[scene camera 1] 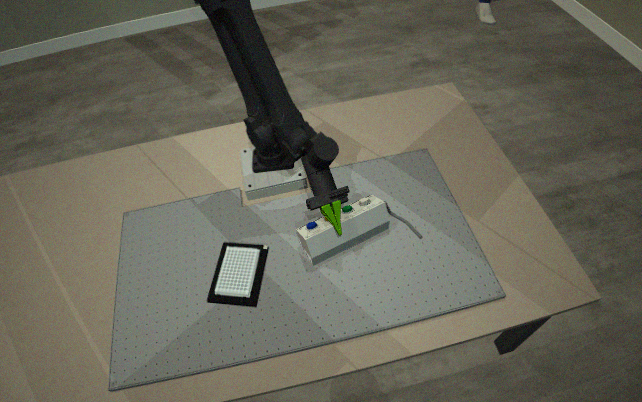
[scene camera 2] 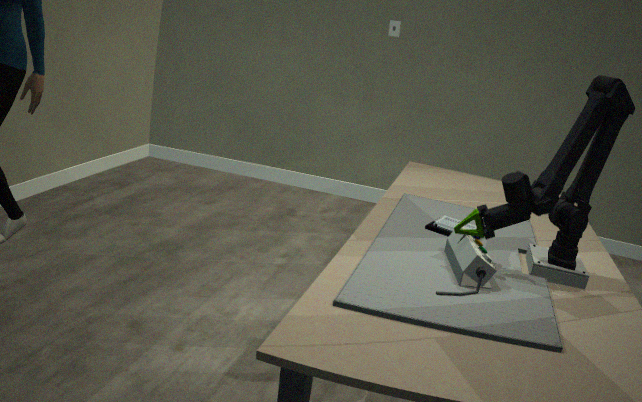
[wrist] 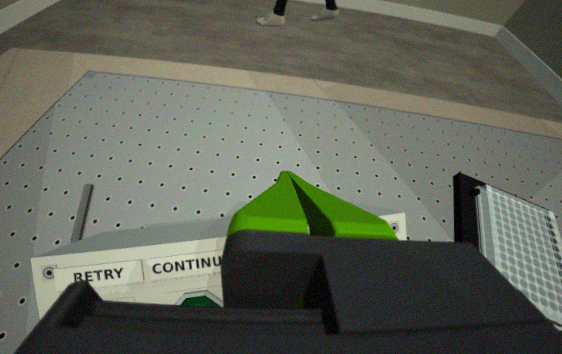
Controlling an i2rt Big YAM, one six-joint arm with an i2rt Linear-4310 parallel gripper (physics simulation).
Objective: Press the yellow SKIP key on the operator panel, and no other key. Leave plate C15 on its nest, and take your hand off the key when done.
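Pixels of known places: gripper, between the fingertips: [scene camera 1: 340, 235] [scene camera 2: 454, 230] [wrist: 284, 179]; arm's base, origin of its link: [scene camera 1: 273, 160] [scene camera 2: 561, 260].
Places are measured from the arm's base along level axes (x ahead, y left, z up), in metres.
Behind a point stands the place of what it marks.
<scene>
The operator panel [scene camera 1: 350, 235] {x 0.297, y 0.191, z 0.018 m} [scene camera 2: 465, 260] {x 0.263, y 0.263, z 0.025 m} [wrist: 42, 280] {x 0.226, y 0.276, z 0.049 m} is a pale box with a row of keys. The yellow key [scene camera 1: 326, 218] [scene camera 2: 478, 242] {x 0.250, y 0.155, z 0.041 m} is partly covered by the green fingers in the first scene view and hidden in the wrist view. The blue key [scene camera 1: 312, 225] {x 0.274, y 0.101, z 0.043 m} is on one side of it, the green key [scene camera 1: 347, 208] {x 0.233, y 0.191, z 0.043 m} [wrist: 200, 301] {x 0.241, y 0.191, z 0.044 m} on the other, then the white key [scene camera 1: 365, 201] {x 0.219, y 0.238, z 0.045 m}. My gripper [scene camera 1: 340, 234] {x 0.319, y 0.165, z 0.059 m} [scene camera 2: 456, 231] {x 0.319, y 0.165, z 0.059 m} [wrist: 284, 179] {x 0.319, y 0.165, z 0.059 m} is shut and empty, its tips near the panel's front upper edge; contact cannot be told. Plate C15 [scene camera 1: 237, 272] {x 0.355, y -0.092, z -0.008 m} [wrist: 520, 250] {x 0.344, y -0.080, z -0.003 m} lies on its black nest [scene camera 1: 258, 280] {x 0.377, y -0.041, z -0.017 m} [wrist: 465, 215] {x 0.377, y -0.040, z -0.017 m}.
A grey cable [scene camera 1: 407, 226] [scene camera 2: 457, 293] {x 0.253, y 0.350, z -0.023 m} [wrist: 82, 212] {x 0.270, y 0.354, z -0.023 m} leaves the panel's white-key end. The panel and nest are on a perforated grey board [scene camera 1: 165, 300] {x 0.403, y -0.275, z -0.029 m} [scene camera 2: 380, 280] {x 0.431, y 0.382, z -0.029 m} on the wooden table [scene camera 1: 60, 225] {x 0.129, y -0.657, z -0.042 m}. A person [scene camera 2: 12, 37] stands on the floor beyond the table.
</scene>
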